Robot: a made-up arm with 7 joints. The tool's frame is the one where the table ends. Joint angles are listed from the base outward.
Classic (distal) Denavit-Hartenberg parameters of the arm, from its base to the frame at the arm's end. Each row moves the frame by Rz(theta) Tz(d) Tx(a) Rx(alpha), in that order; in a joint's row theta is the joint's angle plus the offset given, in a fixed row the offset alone. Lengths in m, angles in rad.
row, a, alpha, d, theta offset
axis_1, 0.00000, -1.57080, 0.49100, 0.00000
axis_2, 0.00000, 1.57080, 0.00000, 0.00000
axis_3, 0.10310, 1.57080, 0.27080, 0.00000
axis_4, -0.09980, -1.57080, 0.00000, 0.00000
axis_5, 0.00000, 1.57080, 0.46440, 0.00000
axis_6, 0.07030, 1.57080, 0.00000, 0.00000
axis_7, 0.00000, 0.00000, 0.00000, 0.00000
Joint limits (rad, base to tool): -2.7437..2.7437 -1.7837..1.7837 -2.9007..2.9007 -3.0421..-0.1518 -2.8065..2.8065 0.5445..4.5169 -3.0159..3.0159
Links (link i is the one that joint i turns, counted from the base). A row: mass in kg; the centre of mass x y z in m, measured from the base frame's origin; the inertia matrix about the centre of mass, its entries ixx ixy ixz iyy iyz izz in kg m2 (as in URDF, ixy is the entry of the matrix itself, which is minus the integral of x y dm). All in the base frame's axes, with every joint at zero. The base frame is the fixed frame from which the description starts. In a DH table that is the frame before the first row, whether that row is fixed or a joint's. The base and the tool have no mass.
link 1: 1.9; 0.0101 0.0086 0.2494; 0.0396 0 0 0.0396 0 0.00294
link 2: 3.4; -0.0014 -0.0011 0.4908; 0.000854 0 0 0.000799 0 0.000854
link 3: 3.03; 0.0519 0.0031 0.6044; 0.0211 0 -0.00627 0.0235 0 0.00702
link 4: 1.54; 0.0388 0.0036 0.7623; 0.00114 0 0 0.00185 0 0.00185
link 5: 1.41; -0.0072 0.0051 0.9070; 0.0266 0 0 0.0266 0 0.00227
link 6: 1.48; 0.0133 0.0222 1.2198; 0.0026 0 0 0.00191 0 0.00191
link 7: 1.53; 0.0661 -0.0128 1.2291; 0.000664 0 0 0.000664 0 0.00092
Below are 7 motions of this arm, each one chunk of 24 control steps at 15 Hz.
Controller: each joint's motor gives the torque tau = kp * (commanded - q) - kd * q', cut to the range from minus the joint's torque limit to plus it. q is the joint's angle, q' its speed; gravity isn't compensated. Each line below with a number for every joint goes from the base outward.
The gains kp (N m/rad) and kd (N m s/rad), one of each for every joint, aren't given. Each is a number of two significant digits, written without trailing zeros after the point. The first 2 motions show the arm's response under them.
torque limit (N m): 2.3 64 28 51 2.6 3.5 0.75
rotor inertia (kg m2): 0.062 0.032 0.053 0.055 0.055 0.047 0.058
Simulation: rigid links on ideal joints. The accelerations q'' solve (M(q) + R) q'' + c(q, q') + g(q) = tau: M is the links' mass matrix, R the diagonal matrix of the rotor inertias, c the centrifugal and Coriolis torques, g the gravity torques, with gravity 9.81 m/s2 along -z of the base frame. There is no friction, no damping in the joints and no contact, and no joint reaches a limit. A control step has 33 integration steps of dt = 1/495 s. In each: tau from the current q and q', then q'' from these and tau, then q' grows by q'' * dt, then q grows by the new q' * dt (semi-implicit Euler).
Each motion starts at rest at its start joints. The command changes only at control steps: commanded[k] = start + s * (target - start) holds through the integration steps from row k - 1 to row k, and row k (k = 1, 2, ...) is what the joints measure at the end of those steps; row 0 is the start. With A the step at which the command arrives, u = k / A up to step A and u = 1 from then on. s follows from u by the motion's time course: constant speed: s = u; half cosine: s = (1 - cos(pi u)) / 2; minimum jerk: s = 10 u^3 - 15 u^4 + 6 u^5; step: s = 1 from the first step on.
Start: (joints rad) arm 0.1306 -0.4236 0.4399 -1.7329 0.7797 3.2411 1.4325
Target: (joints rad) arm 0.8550 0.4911 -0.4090 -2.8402 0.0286 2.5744 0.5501
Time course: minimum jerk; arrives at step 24
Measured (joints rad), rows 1 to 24:
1: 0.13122 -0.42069 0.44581 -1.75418 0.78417 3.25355 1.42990
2: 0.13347 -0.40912 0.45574 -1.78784 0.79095 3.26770 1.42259
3: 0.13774 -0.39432 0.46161 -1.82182 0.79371 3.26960 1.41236
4: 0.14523 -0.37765 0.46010 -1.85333 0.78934 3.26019 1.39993
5: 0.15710 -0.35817 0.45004 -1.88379 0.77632 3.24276 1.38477
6: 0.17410 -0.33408 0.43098 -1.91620 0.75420 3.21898 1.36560
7: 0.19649 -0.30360 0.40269 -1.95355 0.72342 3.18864 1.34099
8: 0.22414 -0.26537 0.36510 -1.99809 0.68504 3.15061 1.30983
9: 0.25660 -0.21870 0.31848 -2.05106 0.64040 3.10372 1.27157
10: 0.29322 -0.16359 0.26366 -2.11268 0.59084 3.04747 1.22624
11: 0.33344 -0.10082 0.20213 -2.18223 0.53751 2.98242 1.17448
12: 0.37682 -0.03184 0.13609 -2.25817 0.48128 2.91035 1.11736
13: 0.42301 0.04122 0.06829 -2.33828 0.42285 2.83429 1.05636
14: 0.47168 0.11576 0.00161 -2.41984 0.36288 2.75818 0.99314
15: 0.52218 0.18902 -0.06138 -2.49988 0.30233 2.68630 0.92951
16: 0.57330 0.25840 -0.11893 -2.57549 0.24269 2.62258 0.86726
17: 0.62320 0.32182 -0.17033 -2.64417 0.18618 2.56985 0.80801
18: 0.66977 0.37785 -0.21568 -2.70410 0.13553 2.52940 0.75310
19: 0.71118 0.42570 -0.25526 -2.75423 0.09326 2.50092 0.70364
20: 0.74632 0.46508 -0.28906 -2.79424 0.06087 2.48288 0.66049
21: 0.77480 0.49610 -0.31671 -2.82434 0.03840 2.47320 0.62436
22: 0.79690 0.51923 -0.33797 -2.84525 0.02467 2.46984 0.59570
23: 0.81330 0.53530 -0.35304 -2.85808 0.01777 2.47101 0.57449
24: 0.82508 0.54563 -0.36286 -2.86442 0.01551 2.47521 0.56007
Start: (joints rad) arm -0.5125 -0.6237 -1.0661 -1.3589 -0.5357 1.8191 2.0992
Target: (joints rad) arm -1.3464 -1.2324 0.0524 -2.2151 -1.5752 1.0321 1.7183
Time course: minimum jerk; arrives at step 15
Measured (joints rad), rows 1 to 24:
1: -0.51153 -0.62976 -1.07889 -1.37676 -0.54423 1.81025 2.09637
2: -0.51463 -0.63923 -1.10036 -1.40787 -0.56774 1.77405 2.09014
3: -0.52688 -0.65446 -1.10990 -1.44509 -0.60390 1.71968 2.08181
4: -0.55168 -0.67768 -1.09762 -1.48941 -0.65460 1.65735 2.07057
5: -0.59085 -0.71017 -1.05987 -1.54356 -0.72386 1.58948 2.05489
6: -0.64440 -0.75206 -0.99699 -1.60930 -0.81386 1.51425 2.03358
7: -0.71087 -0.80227 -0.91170 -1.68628 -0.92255 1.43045 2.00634
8: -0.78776 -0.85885 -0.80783 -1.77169 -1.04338 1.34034 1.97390
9: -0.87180 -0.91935 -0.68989 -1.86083 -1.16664 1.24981 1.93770
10: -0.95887 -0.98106 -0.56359 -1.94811 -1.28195 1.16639 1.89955
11: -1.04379 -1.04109 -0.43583 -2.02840 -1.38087 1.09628 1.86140
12: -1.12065 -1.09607 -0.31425 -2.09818 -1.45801 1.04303 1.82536
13: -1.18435 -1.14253 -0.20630 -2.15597 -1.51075 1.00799 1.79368
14: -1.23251 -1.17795 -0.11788 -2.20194 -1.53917 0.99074 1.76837
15: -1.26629 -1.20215 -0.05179 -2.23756 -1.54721 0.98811 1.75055
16: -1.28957 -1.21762 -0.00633 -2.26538 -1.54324 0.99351 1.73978
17: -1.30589 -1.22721 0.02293 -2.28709 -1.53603 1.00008 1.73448
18: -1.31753 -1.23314 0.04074 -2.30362 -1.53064 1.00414 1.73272
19: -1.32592 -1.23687 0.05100 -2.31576 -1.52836 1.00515 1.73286
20: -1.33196 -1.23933 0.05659 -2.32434 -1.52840 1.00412 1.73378
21: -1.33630 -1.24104 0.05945 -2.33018 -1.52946 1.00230 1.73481
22: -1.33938 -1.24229 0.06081 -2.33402 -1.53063 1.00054 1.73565
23: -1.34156 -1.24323 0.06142 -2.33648 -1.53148 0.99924 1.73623
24: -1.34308 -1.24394 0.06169 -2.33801 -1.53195 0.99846 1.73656
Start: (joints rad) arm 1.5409 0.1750 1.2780 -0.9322 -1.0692 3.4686 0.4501
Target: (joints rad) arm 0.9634 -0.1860 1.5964 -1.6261 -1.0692 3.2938 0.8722
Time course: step
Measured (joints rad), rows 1 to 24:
1: 1.30780 0.06702 1.38033 -1.10211 -1.03543 3.45403 0.46959
2: 1.17398 -0.00853 1.45056 -1.28805 -1.05115 3.41305 0.54329
3: 1.10827 -0.06260 1.50075 -1.44975 -1.10957 3.35923 0.65172
4: 1.06721 -0.10566 1.54406 -1.57150 -1.17418 3.31209 0.75126
5: 1.04000 -0.13873 1.57836 -1.65581 -1.21836 3.28135 0.82539
6: 1.02110 -0.16310 1.60328 -1.71084 -1.23570 3.26613 0.87356
7: 1.00729 -0.18043 1.61999 -1.74484 -1.23316 3.26105 0.90127
8: 0.99674 -0.19242 1.63034 -1.76475 -1.22126 3.26087 0.91508
9: 0.98845 -0.20052 1.63622 -1.77582 -1.20811 3.26226 0.92048
10: 0.98185 -0.20592 1.63922 -1.78169 -1.19783 3.26369 0.92142
11: 0.97663 -0.20948 1.64054 -1.78468 -1.19142 3.26468 0.92037
12: 0.97257 -0.21183 1.64100 -1.78617 -1.18816 3.26525 0.91874
13: 0.96951 -0.21340 1.64110 -1.78688 -1.18687 3.26553 0.91720
14: 0.96728 -0.21447 1.64113 -1.78722 -1.18656 3.26565 0.91600
15: 0.96574 -0.21522 1.64121 -1.78735 -1.18659 3.26572 0.91516
16: 0.96472 -0.21577 1.64138 -1.78738 -1.18666 3.26576 0.91464
17: 0.96410 -0.21619 1.64163 -1.78735 -1.18667 3.26581 0.91433
18: 0.96375 -0.21652 1.64192 -1.78730 -1.18663 3.26586 0.91416
19: 0.96358 -0.21678 1.64222 -1.78723 -1.18658 3.26590 0.91408
20: 0.96351 -0.21699 1.64250 -1.78717 -1.18653 3.26594 0.91404
21: 0.96350 -0.21716 1.64273 -1.78712 -1.18650 3.26598 0.91403
22: 0.96351 -0.21729 1.64292 -1.78708 -1.18648 3.26600 0.91403
23: 0.96352 -0.21739 1.64306 -1.78705 -1.18647 3.26601 0.91404
24: 0.96353 -0.21746 1.64315 -1.78703 -1.18647 3.26602 0.91404

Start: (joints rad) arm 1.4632 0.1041 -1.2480 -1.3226 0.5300 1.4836 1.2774
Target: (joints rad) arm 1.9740 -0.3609 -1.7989 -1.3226 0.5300 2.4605 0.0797
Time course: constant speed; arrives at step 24
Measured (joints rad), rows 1 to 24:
1: 1.46909 0.10542 -1.25247 -1.34695 0.52530 1.48055 1.26876
2: 1.47975 0.10658 -1.25947 -1.38732 0.51142 1.46807 1.24563
3: 1.49488 0.10358 -1.26920 -1.42340 0.49582 1.46080 1.21119
4: 1.51308 0.09562 -1.28216 -1.44974 0.48505 1.46906 1.16959
5: 1.53292 0.08315 -1.29855 -1.46663 0.48101 1.49391 1.12388
6: 1.55337 0.06702 -1.31819 -1.47623 0.48234 1.53112 1.07589
7: 1.57383 0.04812 -1.34067 -1.48092 0.48669 1.57537 1.02665
8: 1.59401 0.02719 -1.36545 -1.48264 0.49214 1.62252 0.97672
9: 1.61388 0.00480 -1.39197 -1.48278 0.49763 1.67011 0.92640
10: 1.63353 -0.01860 -1.41969 -1.48219 0.50283 1.71707 0.87592
11: 1.65310 -0.04270 -1.44816 -1.48134 0.50775 1.76315 0.82540
12: 1.67271 -0.06724 -1.47704 -1.48046 0.51255 1.80850 0.77495
13: 1.69246 -0.09206 -1.50608 -1.47965 0.51736 1.85337 0.72465
14: 1.71243 -0.11704 -1.53511 -1.47893 0.52227 1.89798 0.67453
15: 1.73262 -0.14209 -1.56404 -1.47830 0.52731 1.94246 0.62460
16: 1.75303 -0.16716 -1.59284 -1.47774 0.53248 1.98691 0.57487
17: 1.77362 -0.19222 -1.62147 -1.47724 0.53777 2.03135 0.52531
18: 1.79438 -0.21724 -1.64996 -1.47679 0.54318 2.07580 0.47591
19: 1.81525 -0.24222 -1.67831 -1.47638 0.54869 2.12024 0.42665
20: 1.83620 -0.26715 -1.70652 -1.47599 0.55430 2.16464 0.37749
21: 1.85721 -0.29201 -1.73461 -1.47561 0.55998 2.20898 0.32841
22: 1.87825 -0.31681 -1.76257 -1.47525 0.56574 2.25322 0.27940
23: 1.89932 -0.34154 -1.79040 -1.47489 0.57153 2.29733 0.23043
24: 1.92040 -0.36617 -1.81808 -1.47454 0.57733 2.34126 0.18151

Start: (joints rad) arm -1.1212 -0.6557 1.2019 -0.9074 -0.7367 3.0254 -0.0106
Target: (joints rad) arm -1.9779 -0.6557 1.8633 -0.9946 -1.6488 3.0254 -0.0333
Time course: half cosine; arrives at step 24
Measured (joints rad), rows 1 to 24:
1: -1.12513 -0.66606 1.21521 -0.91542 -0.74877 3.04446 -0.00808
2: -1.13013 -0.68280 1.24179 -0.92668 -0.78448 3.07465 -0.00354
3: -1.13633 -0.69912 1.27040 -0.93481 -0.82738 3.09830 -0.00019
4: -1.14566 -0.71272 1.29841 -0.94000 -0.86583 3.11208 0.00093
5: -1.15932 -0.72309 1.32589 -0.94377 -0.89867 3.11783 0.00022
6: -1.17791 -0.73056 1.35375 -0.94748 -0.93009 3.11848 -0.00152
7: -1.20202 -0.73583 1.38306 -0.95181 -0.96456 3.11647 -0.00371
8: -1.23204 -0.73966 1.41465 -0.95707 -1.00470 3.11333 -0.00604
9: -1.26808 -0.74265 1.44895 -0.96348 -1.05105 3.10977 -0.00843
10: -1.30989 -0.74519 1.48595 -0.97116 -1.10285 3.10595 -0.01091
11: -1.35686 -0.74751 1.52531 -0.98018 -1.15874 3.10183 -0.01349
12: -1.40806 -0.74973 1.56643 -0.99048 -1.21728 3.09729 -0.01619
13: -1.46231 -0.75186 1.60860 -1.00191 -1.27711 3.09232 -0.01896
14: -1.51833 -0.75393 1.65105 -1.01414 -1.33700 3.08702 -0.02177
15: -1.57488 -0.75595 1.69304 -1.02683 -1.39574 3.08161 -0.02459
16: -1.63079 -0.75792 1.73387 -1.03956 -1.45220 3.07631 -0.02739
17: -1.68502 -0.75984 1.77287 -1.05202 -1.50537 3.07133 -0.03014
18: -1.73658 -0.76169 1.80942 -1.06390 -1.55435 3.06678 -0.03282
19: -1.78461 -0.76347 1.84293 -1.07499 -1.59836 3.06271 -0.03538
20: -1.82830 -0.76513 1.87288 -1.08510 -1.63676 3.05915 -0.03777
21: -1.86696 -0.76666 1.89881 -1.09411 -1.66898 3.05607 -0.03994
22: -1.89998 -0.76804 1.92032 -1.10190 -1.69455 3.05346 -0.04186
23: -1.92686 -0.76923 1.93712 -1.10841 -1.71311 3.05128 -0.04348
24: -1.94716 -0.77023 1.94895 -1.11360 -1.72441 3.04952 -0.04475

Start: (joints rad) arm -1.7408 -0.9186 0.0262 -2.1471 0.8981 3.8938 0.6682
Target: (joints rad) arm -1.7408 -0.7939 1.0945 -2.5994 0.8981 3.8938 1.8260
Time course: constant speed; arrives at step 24
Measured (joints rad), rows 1 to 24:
1: -1.74263 -0.92275 0.03402 -2.17381 0.90831 3.90747 0.67203
2: -1.74422 -0.91871 0.05449 -2.21144 0.92896 3.93361 0.68398
3: -1.74503 -0.91072 0.08646 -2.24962 0.94629 3.95319 0.70655
4: -1.74516 -0.90172 0.12699 -2.28489 0.95447 3.96313 0.73864
5: -1.74482 -0.89306 0.17313 -2.31635 0.95420 3.96634 0.77785
6: -1.74423 -0.88514 0.22258 -2.34431 0.94875 3.96627 0.82183
7: -1.74353 -0.87801 0.27379 -2.36949 0.94124 3.96521 0.86868
8: -1.74283 -0.87153 0.32577 -2.39265 0.93361 3.96416 0.91704
9: -1.74220 -0.86554 0.37796 -2.41440 0.92670 3.96334 0.96609
10: -1.74168 -0.85992 0.43003 -2.43517 0.92059 3.96262 1.01531
11: -1.74126 -0.85458 0.48182 -2.45525 0.91511 3.96184 1.06447
12: -1.74096 -0.84947 0.53326 -2.47480 0.91000 3.96085 1.11346
13: -1.74074 -0.84456 0.58431 -2.49394 0.90509 3.95959 1.16226
14: -1.74059 -0.83984 0.63497 -2.51270 0.90026 3.95805 1.21088
15: -1.74049 -0.83528 0.68524 -2.53112 0.89549 3.95624 1.25936
16: -1.74043 -0.83089 0.73512 -2.54922 0.89075 3.95418 1.30771
17: -1.74039 -0.82665 0.78460 -2.56701 0.88607 3.95190 1.35597
18: -1.74036 -0.82255 0.83370 -2.58451 0.88146 3.94941 1.40415
19: -1.74034 -0.81859 0.88242 -2.60171 0.87695 3.94672 1.45226
20: -1.74032 -0.81474 0.93076 -2.61864 0.87254 3.94384 1.50030
21: -1.74031 -0.81101 0.97872 -2.63530 0.86826 3.94077 1.54829
22: -1.74029 -0.80737 1.02632 -2.65171 0.86411 3.93752 1.59622
23: -1.74028 -0.80382 1.07355 -2.66789 0.86011 3.93410 1.64409
24: -1.74026 -0.80035 1.12042 -2.68384 0.85625 3.93051 1.69192

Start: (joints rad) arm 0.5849 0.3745 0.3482 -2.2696 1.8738 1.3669 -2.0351
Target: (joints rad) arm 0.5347 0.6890 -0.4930 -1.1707 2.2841 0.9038 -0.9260
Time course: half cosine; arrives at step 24
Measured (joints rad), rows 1 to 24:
1: 0.58635 0.39347 0.34355 -2.27965 1.87629 1.37146 -2.03561
2: 0.58794 0.42072 0.33360 -2.30585 1.87988 1.38929 -2.03147
3: 0.58926 0.44678 0.31972 -2.32725 1.88397 1.41098 -2.01947
4: 0.59004 0.46894 0.30220 -2.33428 1.89070 1.42419 -2.00021
5: 0.59021 0.48747 0.28095 -2.32493 1.90126 1.42362 -1.97467
6: 0.58986 0.50382 0.25573 -2.30091 1.91551 1.41057 -1.94326
7: 0.58917 0.51947 0.22632 -2.26517 1.93272 1.38925 -1.90591
8: 0.58820 0.53557 0.19270 -2.22055 1.95222 1.36376 -1.86243
9: 0.58689 0.55279 0.15504 -2.16932 1.97352 1.33687 -1.81286
10: 0.58505 0.57142 0.11376 -2.11316 1.99622 1.30994 -1.75759
11: 0.58243 0.59143 0.06943 -2.05336 2.01998 1.28339 -1.69731
12: 0.57887 0.61259 0.02270 -1.99096 2.04446 1.25725 -1.63298
13: 0.57439 0.63452 -0.02571 -1.92692 2.06929 1.23152 -1.56574
14: 0.56919 0.65681 -0.07502 -1.86219 2.09408 1.20629 -1.49677
15: 0.56340 0.67899 -0.12425 -1.79772 2.11836 1.18157 -1.42728
16: 0.55719 0.70062 -0.17245 -1.73445 2.14165 1.15739 -1.35847
17: 0.55079 0.72126 -0.21868 -1.67331 2.16349 1.13383 -1.29151
18: 0.54446 0.74053 -0.26206 -1.61521 2.18349 1.11104 -1.22753
19: 0.53843 0.75811 -0.30174 -1.56101 2.20129 1.08923 -1.16763
20: 0.53292 0.77374 -0.33703 -1.51156 2.21659 1.06869 -1.11287
21: 0.52821 0.78721 -0.36739 -1.46770 2.22917 1.04984 -1.06420
22: 0.52457 0.79838 -0.39239 -1.43022 2.23885 1.03324 -1.02252
23: 0.52217 0.80716 -0.41162 -1.39985 2.24551 1.01947 -0.98860
24: 0.52092 0.81347 -0.42461 -1.37718 2.24903 1.00903 -0.96307

